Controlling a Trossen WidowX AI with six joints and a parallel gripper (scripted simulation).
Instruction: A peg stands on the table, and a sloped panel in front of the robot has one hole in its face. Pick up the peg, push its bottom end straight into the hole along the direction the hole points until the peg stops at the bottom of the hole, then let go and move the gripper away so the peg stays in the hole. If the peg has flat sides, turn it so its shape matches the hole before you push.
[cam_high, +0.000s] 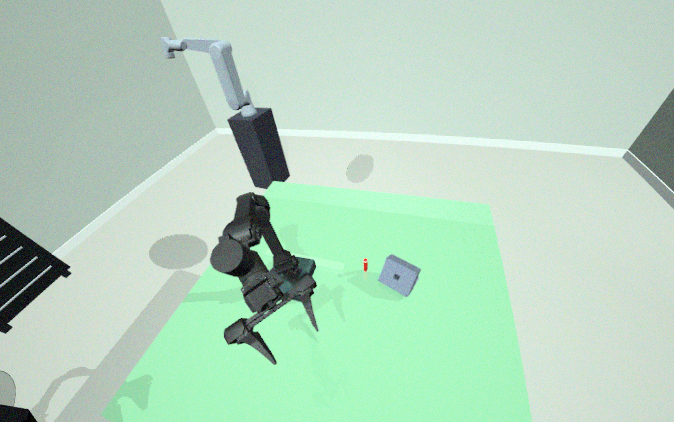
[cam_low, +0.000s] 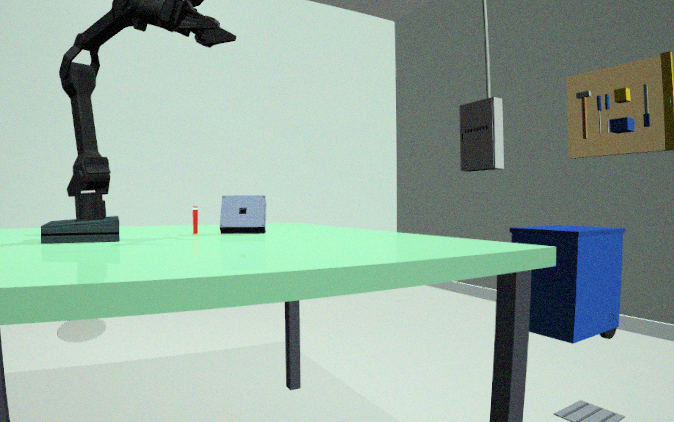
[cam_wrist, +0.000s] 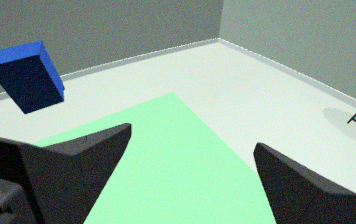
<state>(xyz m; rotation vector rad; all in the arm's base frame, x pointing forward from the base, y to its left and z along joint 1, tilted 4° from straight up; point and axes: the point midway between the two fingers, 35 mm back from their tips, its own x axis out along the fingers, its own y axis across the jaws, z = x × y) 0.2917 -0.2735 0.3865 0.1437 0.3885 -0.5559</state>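
My gripper tip is now 450 mm to the right of the red square peg, 370 mm above it and 20 mm past it. Round my gripper tip: panel 440 mm to the left, 380 mm below, 120 mm ahead.
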